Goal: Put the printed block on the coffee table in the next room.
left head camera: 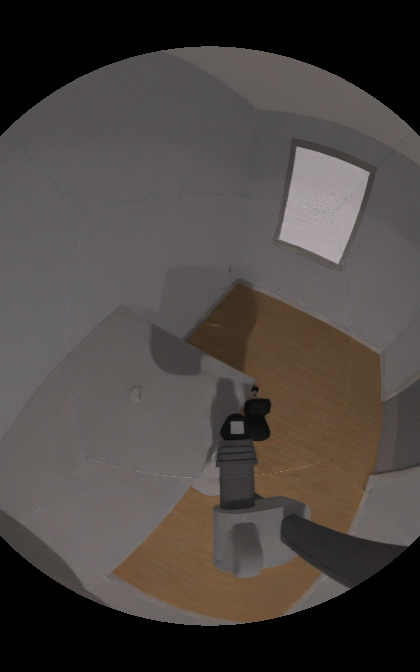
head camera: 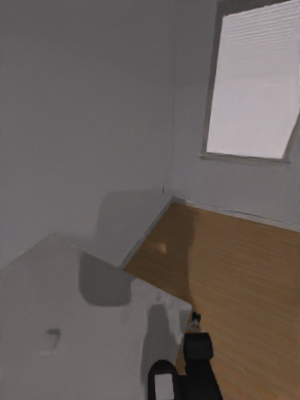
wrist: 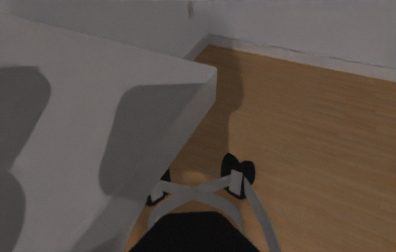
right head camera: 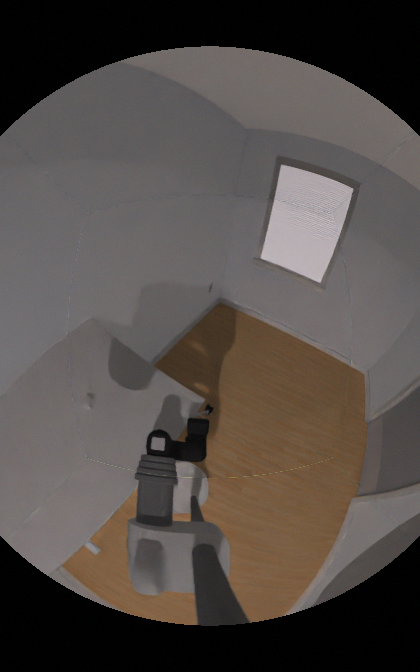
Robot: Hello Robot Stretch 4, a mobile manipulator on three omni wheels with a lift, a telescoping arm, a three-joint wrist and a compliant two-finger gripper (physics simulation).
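A small pale block (head camera: 49, 342) (left head camera: 134, 394) (right head camera: 89, 401) lies on the white table (head camera: 100, 345) (left head camera: 100, 425) (right head camera: 50, 425) (wrist: 75, 105). Its print cannot be made out, and it does not show in the wrist view. My gripper (head camera: 195, 321) (left head camera: 255, 390) (right head camera: 207, 411) (wrist: 195, 170) is open and empty at the table's near right corner, well to the right of the block. In the wrist view the table's edge hides part of the left finger, and the right finger is over the floor. The coffee table does not show.
The table's corner and side edge are very close to the gripper and wrist. Wooden floor (head camera: 240, 280) (left head camera: 310, 400) (right head camera: 290, 425) (wrist: 310, 150) extends to the right. Grey walls meet in a corner beyond the table, with a window (head camera: 255, 85) (left head camera: 325, 205) (right head camera: 307, 220) on the right wall.
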